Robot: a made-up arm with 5 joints. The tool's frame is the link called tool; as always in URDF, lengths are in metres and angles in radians. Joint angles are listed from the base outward.
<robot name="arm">
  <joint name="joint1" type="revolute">
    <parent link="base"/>
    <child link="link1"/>
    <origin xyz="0 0 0.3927" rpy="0 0 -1.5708"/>
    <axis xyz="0 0 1"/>
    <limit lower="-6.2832" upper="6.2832"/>
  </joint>
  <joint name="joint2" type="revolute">
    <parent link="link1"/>
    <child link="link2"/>
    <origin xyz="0 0 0" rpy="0 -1.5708 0"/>
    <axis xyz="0 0 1"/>
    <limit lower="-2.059" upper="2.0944"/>
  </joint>
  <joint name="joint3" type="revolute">
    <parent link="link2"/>
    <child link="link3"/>
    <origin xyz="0.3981 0.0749 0" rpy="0 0 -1.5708"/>
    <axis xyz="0 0 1"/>
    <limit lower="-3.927" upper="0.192"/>
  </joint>
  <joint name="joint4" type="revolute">
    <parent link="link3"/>
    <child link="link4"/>
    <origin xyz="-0.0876 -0.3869 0" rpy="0 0 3.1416"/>
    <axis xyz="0 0 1"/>
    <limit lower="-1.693" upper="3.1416"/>
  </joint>
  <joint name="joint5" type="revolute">
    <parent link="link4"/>
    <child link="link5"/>
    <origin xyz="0.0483 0.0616 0" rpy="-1.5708 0 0"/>
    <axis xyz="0 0 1"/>
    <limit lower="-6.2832" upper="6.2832"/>
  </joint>
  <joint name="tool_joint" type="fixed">
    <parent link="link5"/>
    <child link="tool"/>
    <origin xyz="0 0 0"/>
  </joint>
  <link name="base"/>
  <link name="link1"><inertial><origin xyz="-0.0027 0.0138 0.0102"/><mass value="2.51"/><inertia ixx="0.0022" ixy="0" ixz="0" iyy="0.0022" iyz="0" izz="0.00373"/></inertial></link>
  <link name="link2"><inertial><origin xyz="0.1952 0.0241 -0.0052"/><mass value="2.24"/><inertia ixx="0.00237" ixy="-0.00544" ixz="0" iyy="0.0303" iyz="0" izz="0.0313"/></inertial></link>
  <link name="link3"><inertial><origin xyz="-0.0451 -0.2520 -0.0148"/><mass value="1.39"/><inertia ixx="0.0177" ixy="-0.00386" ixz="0" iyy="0.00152" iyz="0" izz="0.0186"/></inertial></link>
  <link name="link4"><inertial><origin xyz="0.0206 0.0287 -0.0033"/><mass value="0.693"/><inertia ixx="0.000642" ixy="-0.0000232" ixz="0" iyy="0.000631" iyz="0" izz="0.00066"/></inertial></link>
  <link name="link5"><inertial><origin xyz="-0.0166 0.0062 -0.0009"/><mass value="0.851"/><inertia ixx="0.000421" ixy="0" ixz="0" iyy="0.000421" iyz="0" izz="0.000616"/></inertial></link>
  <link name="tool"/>
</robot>
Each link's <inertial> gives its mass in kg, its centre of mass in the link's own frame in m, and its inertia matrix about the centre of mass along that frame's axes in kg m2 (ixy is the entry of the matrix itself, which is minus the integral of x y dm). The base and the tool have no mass. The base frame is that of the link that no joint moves.
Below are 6 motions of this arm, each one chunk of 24 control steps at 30 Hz.
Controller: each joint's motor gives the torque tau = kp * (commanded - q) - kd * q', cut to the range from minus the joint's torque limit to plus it. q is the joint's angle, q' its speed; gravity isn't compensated. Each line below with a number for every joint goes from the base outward.
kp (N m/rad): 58 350 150 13 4.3
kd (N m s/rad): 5.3 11 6.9 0.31 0.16
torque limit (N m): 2 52 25 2.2 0.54
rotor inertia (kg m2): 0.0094 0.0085 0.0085 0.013 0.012
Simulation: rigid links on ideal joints. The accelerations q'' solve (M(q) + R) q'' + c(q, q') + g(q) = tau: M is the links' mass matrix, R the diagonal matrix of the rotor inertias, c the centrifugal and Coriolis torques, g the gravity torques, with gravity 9.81 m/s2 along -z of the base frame. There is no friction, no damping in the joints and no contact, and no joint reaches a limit. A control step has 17 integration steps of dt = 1/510 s. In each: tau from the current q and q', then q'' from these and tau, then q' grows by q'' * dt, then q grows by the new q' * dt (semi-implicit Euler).
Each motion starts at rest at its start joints. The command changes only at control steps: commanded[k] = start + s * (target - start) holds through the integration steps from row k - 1 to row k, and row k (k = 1, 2, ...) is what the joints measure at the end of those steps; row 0 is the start. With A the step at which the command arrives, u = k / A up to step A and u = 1 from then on. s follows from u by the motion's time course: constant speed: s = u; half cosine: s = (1 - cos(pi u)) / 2; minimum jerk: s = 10 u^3 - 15 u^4 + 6 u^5; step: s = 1 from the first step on.
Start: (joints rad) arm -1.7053 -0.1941 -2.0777 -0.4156 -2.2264
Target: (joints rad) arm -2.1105 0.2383 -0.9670 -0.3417 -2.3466
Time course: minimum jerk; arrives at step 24
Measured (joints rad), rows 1 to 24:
1: -1.7055 -0.1954 -2.0687 -0.4292 -2.2262
2: -1.7062 -0.1930 -2.0587 -0.4523 -2.2254
3: -1.7077 -0.1880 -2.0472 -0.4666 -2.2250
4: -1.7106 -0.1817 -2.0315 -0.4674 -2.2259
5: -1.7156 -0.1738 -2.0096 -0.4603 -2.2288
6: -1.7232 -0.1633 -1.9795 -0.4530 -2.2339
7: -1.7336 -0.1488 -1.9399 -0.4497 -2.2413
8: -1.7466 -0.1290 -1.8896 -0.4487 -2.2507
9: -1.7621 -0.1028 -1.8282 -0.4449 -2.2614
10: -1.7796 -0.0696 -1.7561 -0.4332 -2.2724
11: -1.7985 -0.0292 -1.6741 -0.4106 -2.2828
12: -1.8182 0.0178 -1.5837 -0.3774 -2.2917
13: -1.8384 0.0695 -1.4871 -0.3361 -2.2985
14: -1.8592 0.1232 -1.3869 -0.2905 -2.3031
15: -1.8808 0.1754 -1.2864 -0.2448 -2.3059
16: -1.9040 0.2218 -1.1896 -0.2034 -2.3075
17: -1.9295 0.2588 -1.1013 -0.1625 -2.3087
18: -1.9583 0.2836 -1.0265 -0.1120 -2.3104
19: -1.9907 0.2966 -0.9690 -0.0523 -2.3132
20: -2.0249 0.3006 -0.9296 0.0055 -2.3167
21: -2.0586 0.2995 -0.9061 0.0443 -2.3199
22: -2.0900 0.2965 -0.8948 0.0473 -2.3225
23: -2.1184 0.2936 -0.8918 0.0012 -2.3248
24: -2.1437 0.2917 -0.8939 -0.1016 -2.3266

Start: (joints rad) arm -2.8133 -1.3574 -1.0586 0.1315 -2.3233
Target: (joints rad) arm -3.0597 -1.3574 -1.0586 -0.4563 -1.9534
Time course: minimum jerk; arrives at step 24
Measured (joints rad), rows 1 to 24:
1: -2.8132 -1.3668 -1.0467 0.1336 -2.3226
2: -2.8133 -1.3806 -1.0318 0.1403 -2.3186
3: -2.8139 -1.3890 -1.0248 0.1420 -2.3116
4: -2.8154 -1.3911 -1.0243 0.1314 -2.3029
5: -2.8181 -1.3898 -1.0260 0.1096 -2.2934
6: -2.8225 -1.3877 -1.0272 0.0819 -2.2827
7: -2.8289 -1.3862 -1.0273 0.0519 -2.2695
8: -2.8375 -1.3854 -1.0266 0.0195 -2.2526
9: -2.8484 -1.3852 -1.0257 -0.0172 -2.2312
10: -2.8614 -1.3851 -1.0252 -0.0596 -2.2056
11: -2.8765 -1.3852 -1.0252 -0.1075 -2.1768
12: -2.8932 -1.3856 -1.0257 -0.1589 -2.1461
13: -2.9111 -1.3862 -1.0267 -0.2117 -2.1151
14: -2.9298 -1.3870 -1.0279 -0.2635 -2.0850
15: -2.9487 -1.3879 -1.0293 -0.3126 -2.0568
16: -2.9675 -1.3888 -1.0307 -0.3575 -2.0313
17: -2.9855 -1.3895 -1.0318 -0.3973 -2.0088
18: -3.0022 -1.3901 -1.0326 -0.4308 -1.9897
19: -3.0174 -1.3903 -1.0331 -0.4575 -1.9740
20: -3.0305 -1.3904 -1.0332 -0.4772 -1.9618
21: -3.0414 -1.3902 -1.0331 -0.4899 -1.9531
22: -3.0499 -1.3899 -1.0328 -0.4965 -1.9477
23: -3.0559 -1.3895 -1.0323 -0.4981 -1.9452
24: -3.0597 -1.3890 -1.0317 -0.4963 -1.9450

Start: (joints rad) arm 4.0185 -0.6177 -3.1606 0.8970 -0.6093
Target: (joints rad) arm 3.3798 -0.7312 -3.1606 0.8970 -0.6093
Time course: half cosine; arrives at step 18
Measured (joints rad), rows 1 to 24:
1: 4.0184 -0.6206 -3.1648 0.9050 -0.6064
2: 4.0174 -0.6296 -3.1721 0.9137 -0.6004
3: 4.0142 -0.6425 -3.1814 0.9109 -0.5952
4: 4.0080 -0.6577 -3.1918 0.8963 -0.5935
5: 3.9990 -0.6739 -3.2023 0.8770 -0.5960
6: 3.9873 -0.6902 -3.2120 0.8601 -0.6018
7: 3.9733 -0.7056 -3.2202 0.8494 -0.6092
8: 3.9569 -0.7197 -3.2262 0.8445 -0.6159
9: 3.9384 -0.7320 -3.2299 0.8437 -0.6204
10: 3.9177 -0.7425 -3.2314 0.8450 -0.6223
11: 3.8947 -0.7513 -3.2311 0.8474 -0.6217
12: 3.8696 -0.7587 -3.2295 0.8503 -0.6195
13: 3.8423 -0.7650 -3.2273 0.8536 -0.6166
14: 3.8127 -0.7705 -3.2250 0.8566 -0.6140
15: 3.7809 -0.7755 -3.2232 0.8587 -0.6121
16: 3.7470 -0.7798 -3.2221 0.8595 -0.6113
17: 3.7109 -0.7836 -3.2221 0.8588 -0.6114
18: 3.6726 -0.7865 -3.2230 0.8567 -0.6125
19: 3.6322 -0.7886 -3.2244 0.8538 -0.6140
20: 3.5896 -0.7901 -3.2256 0.8510 -0.6156
21: 3.5447 -0.7909 -3.2265 0.8492 -0.6170
22: 3.4980 -0.7912 -3.2269 0.8488 -0.6178
23: 3.4519 -0.7911 -3.2269 0.8493 -0.6173
24: 3.4080 -0.7905 -3.2265 0.8505 -0.6154

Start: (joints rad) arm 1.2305 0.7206 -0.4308 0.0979 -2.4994
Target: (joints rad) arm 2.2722 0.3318 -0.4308 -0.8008 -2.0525
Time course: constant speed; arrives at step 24
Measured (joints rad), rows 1 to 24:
1: 1.2337 0.7271 -0.4325 0.0901 -2.4956
2: 1.2429 0.7310 -0.4324 0.0748 -2.4847
3: 1.2585 0.7229 -0.4291 0.0526 -2.4666
4: 1.2804 0.7056 -0.4256 0.0199 -2.4432
5: 1.3082 0.6853 -0.4245 -0.0236 -2.4175
6: 1.3418 0.6657 -0.4264 -0.0728 -2.3923
7: 1.3808 0.6477 -0.4299 -0.1208 -2.3697
8: 1.4250 0.6308 -0.4333 -0.1629 -2.3500
9: 1.4743 0.6147 -0.4351 -0.1985 -2.3328
10: 1.5275 0.5988 -0.4352 -0.2301 -2.3172
11: 1.5824 0.5831 -0.4339 -0.2605 -2.3022
12: 1.6369 0.5675 -0.4317 -0.2916 -2.2869
13: 1.6898 0.5517 -0.4292 -0.3243 -2.2707
14: 1.7404 0.5356 -0.4269 -0.3585 -2.2530
15: 1.7886 0.5194 -0.4249 -0.3938 -2.2337
16: 1.8347 0.5030 -0.4234 -0.4298 -2.2133
17: 1.8790 0.4865 -0.4221 -0.4662 -2.1921
18: 1.9222 0.4701 -0.4211 -0.5025 -2.1708
19: 1.9646 0.4537 -0.4200 -0.5388 -2.1498
20: 2.0068 0.4373 -0.4189 -0.5749 -2.1291
21: 2.0489 0.4210 -0.4179 -0.6110 -2.1089
22: 2.0913 0.4046 -0.4168 -0.6472 -2.0890
23: 2.1340 0.3883 -0.4157 -0.6837 -2.0694
24: 2.1770 0.3719 -0.4147 -0.7205 -2.0498

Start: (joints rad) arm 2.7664 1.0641 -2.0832 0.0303 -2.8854
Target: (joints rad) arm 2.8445 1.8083 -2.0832 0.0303 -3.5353
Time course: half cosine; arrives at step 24
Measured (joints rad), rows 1 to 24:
1: 2.7664 1.0727 -2.0843 0.0263 -2.8858
2: 2.7664 1.0911 -2.0787 0.0257 -2.8881
3: 2.7665 1.1168 -2.0688 0.0384 -2.8944
4: 2.7667 1.1483 -2.0574 0.0619 -2.9066
5: 2.7670 1.1842 -2.0463 0.0875 -2.9255
6: 2.7676 1.2233 -2.0368 0.1070 -2.9513
7: 2.7686 1.2645 -2.0297 0.1172 -2.9830
8: 2.7701 1.3068 -2.0257 0.1193 -3.0194
9: 2.7721 1.3498 -2.0246 0.1163 -3.0592
10: 2.7748 1.3932 -2.0262 0.1109 -3.1010
11: 2.7782 1.4373 -2.0296 0.1049 -3.1440
12: 2.7823 1.4820 -2.0339 0.0992 -3.1874
13: 2.7872 1.5275 -2.0382 0.0945 -3.2306
14: 2.7929 1.5735 -2.0417 0.0916 -3.2732
15: 2.7993 1.6196 -2.0439 0.0911 -3.3149
16: 2.8063 1.6653 -2.0443 0.0933 -3.3553
17: 2.8139 1.7094 -2.0432 0.0977 -3.3940
18: 2.8217 1.7510 -2.0406 0.1036 -3.4305
19: 2.8295 1.7889 -2.0370 0.1102 -3.4639
20: 2.8371 1.8220 -2.0329 0.1165 -3.4937
21: 2.8439 1.8494 -2.0289 0.1218 -3.5189
22: 2.8498 1.8702 -2.0255 0.1257 -3.5389
23: 2.8543 1.8840 -2.0230 0.1278 -3.5531
24: 2.8573 1.8904 -2.0217 0.1283 -3.5608

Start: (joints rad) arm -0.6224 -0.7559 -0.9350 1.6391 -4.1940
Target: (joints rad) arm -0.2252 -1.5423 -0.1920 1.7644 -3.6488
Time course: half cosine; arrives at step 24
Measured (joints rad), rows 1 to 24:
1: -0.6221 -0.7601 -0.9208 1.6393 -4.1929
2: -0.6208 -0.7665 -0.8944 1.6539 -4.1899
3: -0.6177 -0.7751 -0.8648 1.6759 -4.1830
4: -0.6120 -0.7897 -0.8346 1.6908 -4.1704
5: -0.6036 -0.8132 -0.8049 1.6940 -4.1515
6: -0.5924 -0.8460 -0.7761 1.6914 -4.1273
7: -0.5786 -0.8865 -0.7472 1.6903 -4.0996
8: -0.5624 -0.9328 -0.7165 1.6947 -4.0705
9: -0.5441 -0.9827 -0.6824 1.7044 -4.0410
10: -0.5238 -1.0346 -0.6436 1.7169 -4.0111
11: -0.5020 -1.0874 -0.6001 1.7300 -3.9804
12: -0.4789 -1.1402 -0.5527 1.7423 -3.9481
13: -0.4549 -1.1927 -0.5028 1.7535 -3.9137
14: -0.4303 -1.2444 -0.4522 1.7640 -3.8777
15: -0.4055 -1.2948 -0.4023 1.7742 -3.8410
16: -0.3808 -1.3429 -0.3544 1.7839 -3.8050
17: -0.3568 -1.3880 -0.3095 1.7929 -3.7709
18: -0.3337 -1.4291 -0.2680 1.8006 -3.7399
19: -0.3121 -1.4654 -0.2306 1.8068 -3.7124
20: -0.2922 -1.4965 -0.1979 1.8116 -3.6890
21: -0.2746 -1.5219 -0.1703 1.8151 -3.6697
22: -0.2595 -1.5411 -0.1484 1.8176 -3.6547
23: -0.2472 -1.5539 -0.1325 1.8192 -3.6442
24: -0.2380 -1.5601 -0.1231 1.8198 -3.6384

